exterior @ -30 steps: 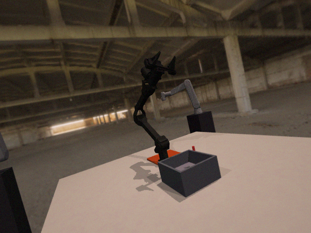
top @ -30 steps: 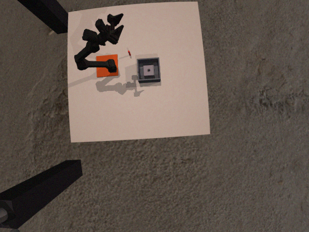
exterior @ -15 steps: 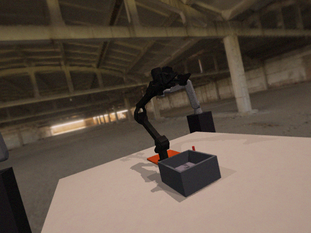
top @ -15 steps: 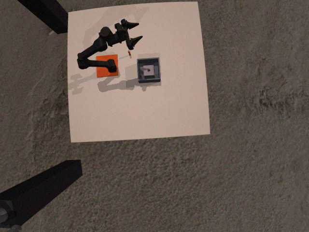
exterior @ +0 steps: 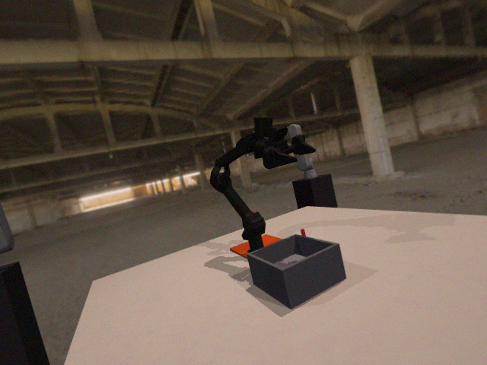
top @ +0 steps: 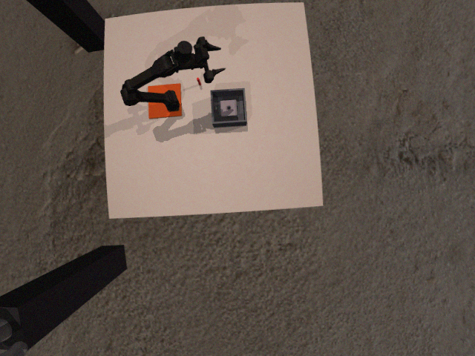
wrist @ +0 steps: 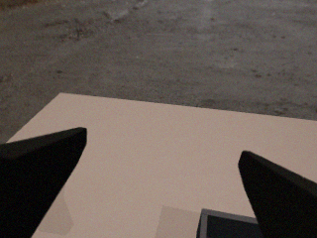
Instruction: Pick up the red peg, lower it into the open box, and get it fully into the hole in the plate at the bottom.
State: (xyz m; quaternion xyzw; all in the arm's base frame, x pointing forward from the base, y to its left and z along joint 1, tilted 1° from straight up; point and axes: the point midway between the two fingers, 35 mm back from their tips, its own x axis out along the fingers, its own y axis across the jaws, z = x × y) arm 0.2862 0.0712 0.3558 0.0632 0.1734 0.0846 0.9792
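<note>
My gripper tip is 160 mm past the red peg, 40 mm to the right of it and 310 mm above it. Round my gripper tip: light grey plate 140 mm to the right, 300 mm below; then dark grey box 140 mm to the right, 320 mm below.
</note>
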